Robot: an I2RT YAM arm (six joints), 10 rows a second.
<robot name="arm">
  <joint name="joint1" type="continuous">
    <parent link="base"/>
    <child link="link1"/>
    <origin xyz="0 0 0.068" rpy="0 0 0"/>
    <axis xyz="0 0 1"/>
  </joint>
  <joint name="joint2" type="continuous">
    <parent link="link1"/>
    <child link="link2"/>
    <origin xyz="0.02 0.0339 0.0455" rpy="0 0 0"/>
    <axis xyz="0 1 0"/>
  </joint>
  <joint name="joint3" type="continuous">
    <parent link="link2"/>
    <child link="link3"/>
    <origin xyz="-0.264 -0.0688 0" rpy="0 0 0"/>
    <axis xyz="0 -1 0"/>
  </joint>
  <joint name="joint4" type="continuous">
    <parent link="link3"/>
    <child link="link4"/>
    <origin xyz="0.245 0.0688 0.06" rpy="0 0 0"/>
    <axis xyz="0 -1 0"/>
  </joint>
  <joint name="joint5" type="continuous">
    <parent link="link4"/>
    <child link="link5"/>
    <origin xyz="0.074 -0.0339 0.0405" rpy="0 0 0"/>
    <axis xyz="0 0 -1"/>
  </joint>
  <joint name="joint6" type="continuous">
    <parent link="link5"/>
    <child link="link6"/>
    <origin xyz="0.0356 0 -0.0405" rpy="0 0 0"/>
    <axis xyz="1 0 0"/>
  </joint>
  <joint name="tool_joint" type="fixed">
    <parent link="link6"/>
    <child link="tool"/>
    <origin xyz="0 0 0" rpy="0 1.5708 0"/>
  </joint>
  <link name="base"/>
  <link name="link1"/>
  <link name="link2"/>
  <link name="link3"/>
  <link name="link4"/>
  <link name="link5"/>
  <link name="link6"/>
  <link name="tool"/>
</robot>
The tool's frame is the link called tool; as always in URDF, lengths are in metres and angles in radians. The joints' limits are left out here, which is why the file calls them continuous.
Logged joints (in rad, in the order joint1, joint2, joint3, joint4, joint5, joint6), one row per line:
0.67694 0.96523 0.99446 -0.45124 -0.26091 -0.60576
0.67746 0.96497 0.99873 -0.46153 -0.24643 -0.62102
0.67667 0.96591 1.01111 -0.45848 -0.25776 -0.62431
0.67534 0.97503 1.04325 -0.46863 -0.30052 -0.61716
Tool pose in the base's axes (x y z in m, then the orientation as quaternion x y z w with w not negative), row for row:
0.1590 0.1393 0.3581 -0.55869 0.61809 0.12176 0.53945
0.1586 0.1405 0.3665 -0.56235 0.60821 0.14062 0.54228
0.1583 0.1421 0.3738 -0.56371 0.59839 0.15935 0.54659
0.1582 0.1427 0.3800 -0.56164 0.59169 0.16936 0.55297
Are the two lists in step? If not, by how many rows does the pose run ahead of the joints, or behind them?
The pose runs 2 rows ahead of the joints: the pose in row i belongs to the joints in row i + 2.
